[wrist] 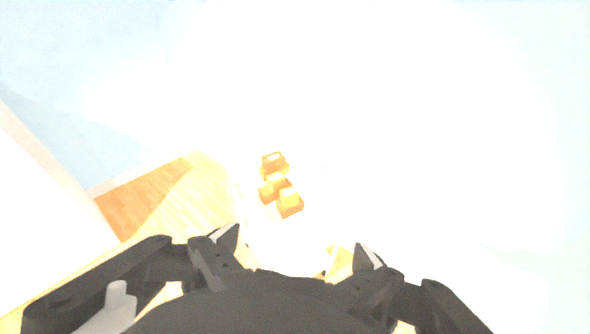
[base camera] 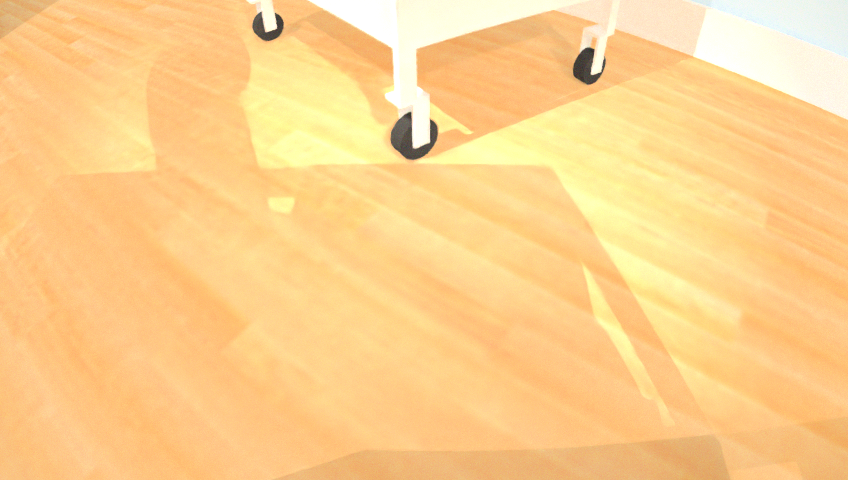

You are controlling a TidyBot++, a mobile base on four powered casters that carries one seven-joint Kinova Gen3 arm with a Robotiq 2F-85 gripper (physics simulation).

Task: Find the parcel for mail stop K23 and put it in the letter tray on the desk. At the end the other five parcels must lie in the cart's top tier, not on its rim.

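Frame: origin at the arm's base, x back, y right, z up, level; metres.
Seen in the pictures: gripper, fingertip midpoint: (wrist: pixel 294 245).
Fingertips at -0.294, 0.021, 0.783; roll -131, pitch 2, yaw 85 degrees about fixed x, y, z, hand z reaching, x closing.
Pixels of each thing's middle, then the offset from my fingertips to it, as dx, dy, dz. Level surfaces: height alone.
- upper parcel with a pale label, body centre: (wrist: pixel 273 161) -0.625, -0.107, -0.440
- small yellowish parcel, body centre: (wrist: pixel 289 196) -0.430, -0.025, -0.442
- wooden floor, its level: dz -1.179
The white cart (base camera: pixel 404 71) stands ahead in the base camera view, where its lower body, legs and black casters show. In the wrist view the cart is washed out by glare. Several orange-brown parcels sit close together on it, among them an upper parcel with a pale label (wrist: pixel 273 161), a small yellowish parcel (wrist: pixel 289 196) and a parcel at the left (wrist: pixel 266 194). The labels are too small and bright to read. My gripper (wrist: pixel 294 245) is open and empty, with the parcels beyond its fingertips. The letter tray cannot be made out in either view.
A large white surface (wrist: pixel 30 225) fills the left edge of the wrist view; I cannot tell whether it is the desk. A pale blue wall with a white baseboard (base camera: pixel 773 74) runs behind the cart at the right. Shadows fall across the wooden floor (base camera: pixel 416 297) before the cart.
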